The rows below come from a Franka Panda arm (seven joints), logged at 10 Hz.
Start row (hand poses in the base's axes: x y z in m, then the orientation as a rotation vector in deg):
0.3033 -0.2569 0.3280 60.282 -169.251 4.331
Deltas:
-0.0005 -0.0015 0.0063 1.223 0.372 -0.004
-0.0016 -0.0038 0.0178 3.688 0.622 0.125
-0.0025 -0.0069 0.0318 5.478 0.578 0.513
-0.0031 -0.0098 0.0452 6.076 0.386 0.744
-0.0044 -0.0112 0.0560 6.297 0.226 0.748
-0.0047 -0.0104 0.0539 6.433 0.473 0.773
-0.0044 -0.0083 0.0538 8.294 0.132 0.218
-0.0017 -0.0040 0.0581 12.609 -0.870 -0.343
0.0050 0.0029 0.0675 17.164 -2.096 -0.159
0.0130 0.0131 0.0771 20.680 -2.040 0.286
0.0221 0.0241 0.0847 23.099 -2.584 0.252
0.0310 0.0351 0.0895 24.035 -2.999 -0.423
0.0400 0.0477 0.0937 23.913 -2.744 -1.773
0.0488 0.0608 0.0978 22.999 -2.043 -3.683
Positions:
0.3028 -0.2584 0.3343 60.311 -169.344 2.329
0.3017 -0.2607 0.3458 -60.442 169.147 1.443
0.3008 -0.2638 0.3598 -60.763 168.298 4.047
0.3002 -0.2667 0.3732 -60.951 167.798 4.815
0.2989 -0.2681 0.3840 -60.871 167.581 5.050
0.2986 -0.2673 0.3819 -60.975 167.731 5.383
0.2989 -0.2652 0.3818 -59.789 167.068 7.897
0.3016 -0.2609 0.3861 -57.997 164.822 13.493
0.3083 -0.2540 0.3955 -57.111 161.725 19.126
0.3163 -0.2438 0.4051 -57.129 159.870 23.963
0.3254 -0.2328 0.4127 -56.452 158.241 26.883
0.3343 -0.2218 0.4175 -55.207 157.778 27.875
0.3433 -0.2092 0.4217 -53.435 158.719 27.882
0.3521 -0.1961 0.4258 -51.139 160.675 27.113

